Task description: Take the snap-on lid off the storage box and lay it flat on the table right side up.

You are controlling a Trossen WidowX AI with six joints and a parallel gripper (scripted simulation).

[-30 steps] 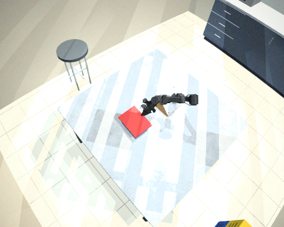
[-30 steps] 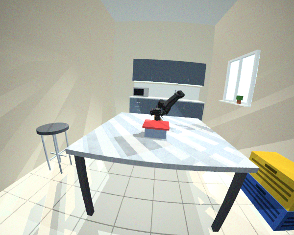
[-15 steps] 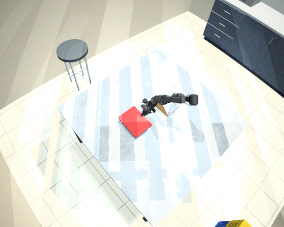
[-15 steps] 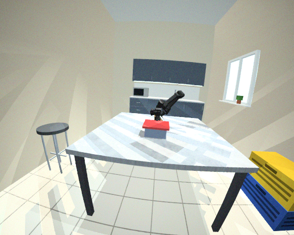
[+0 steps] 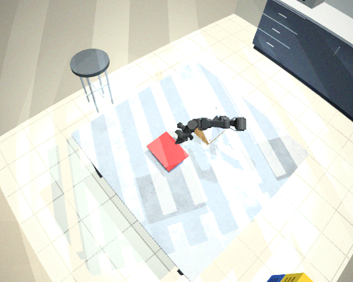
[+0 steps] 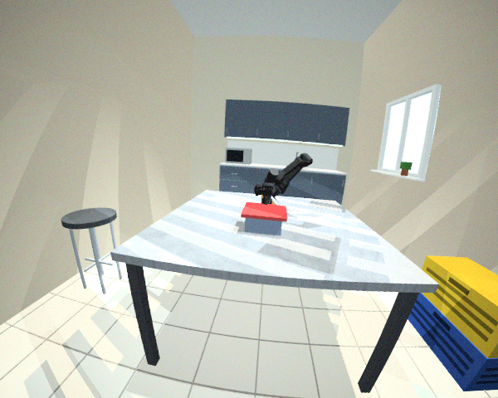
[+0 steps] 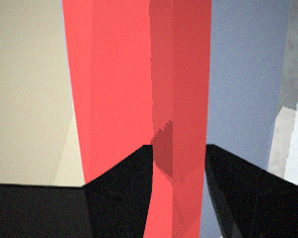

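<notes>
Now: the red lid 80 mm ahead of my gripper tip and 10 mm to the right of it. Round my gripper tip: grey-blue storage box (70 mm ahead, 60 mm below, 10 mm to the right).
</notes>
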